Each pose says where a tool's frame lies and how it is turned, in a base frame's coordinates. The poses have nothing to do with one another.
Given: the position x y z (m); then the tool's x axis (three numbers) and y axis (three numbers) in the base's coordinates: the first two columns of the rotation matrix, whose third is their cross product.
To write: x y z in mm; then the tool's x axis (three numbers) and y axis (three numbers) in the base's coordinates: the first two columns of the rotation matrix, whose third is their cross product. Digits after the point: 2 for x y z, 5 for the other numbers.
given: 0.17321 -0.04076 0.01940 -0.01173 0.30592 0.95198 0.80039 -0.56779 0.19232
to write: 173.21 -40.76 19.40 -0.01173 0.30592 0.95198 0.80039 -0.56779 0.19232
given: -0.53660 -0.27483 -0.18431 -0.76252 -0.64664 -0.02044 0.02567 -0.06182 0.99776
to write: -536.60 -274.83 -184.31 -0.76252 -0.64664 -0.02044 0.02567 -0.06182 0.99776
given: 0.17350 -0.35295 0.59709 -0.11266 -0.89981 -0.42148 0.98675 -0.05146 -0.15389
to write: 173.50 -352.95 597.09 -0.11266 -0.89981 -0.42148 0.98675 -0.05146 -0.15389
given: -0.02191 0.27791 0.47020 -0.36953 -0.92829 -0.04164 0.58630 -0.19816 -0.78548
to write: -21.91 277.91 470.20 -0.36953 -0.92829 -0.04164 0.58630 -0.19816 -0.78548
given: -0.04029 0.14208 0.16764 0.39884 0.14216 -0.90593 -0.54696 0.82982 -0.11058
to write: -40.29 142.08 167.64 0.39884 0.14216 -0.90593 -0.54696 0.82982 -0.11058
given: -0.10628 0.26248 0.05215 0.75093 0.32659 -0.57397 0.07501 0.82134 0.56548
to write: -106.28 262.48 52.15 0.75093 0.32659 -0.57397 0.07501 0.82134 0.56548
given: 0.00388 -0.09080 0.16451 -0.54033 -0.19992 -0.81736 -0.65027 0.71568 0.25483
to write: 3.88 -90.80 164.51 -0.54033 -0.19992 -0.81736 -0.65027 0.71568 0.25483
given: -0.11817 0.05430 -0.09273 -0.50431 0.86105 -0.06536 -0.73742 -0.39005 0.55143
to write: -118.17 54.30 -92.73 -0.50431 0.86105 -0.06536 -0.73742 -0.39005 0.55143
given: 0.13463 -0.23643 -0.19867 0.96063 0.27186 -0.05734 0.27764 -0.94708 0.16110
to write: 134.63 -236.43 -198.67 0.96063 0.27186 -0.05734 0.27764 -0.94708 0.16110
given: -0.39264 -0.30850 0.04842 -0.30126 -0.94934 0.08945 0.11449 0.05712 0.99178
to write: -392.64 -308.50 48.42 -0.30126 -0.94934 0.08945 0.11449 0.05712 0.99178
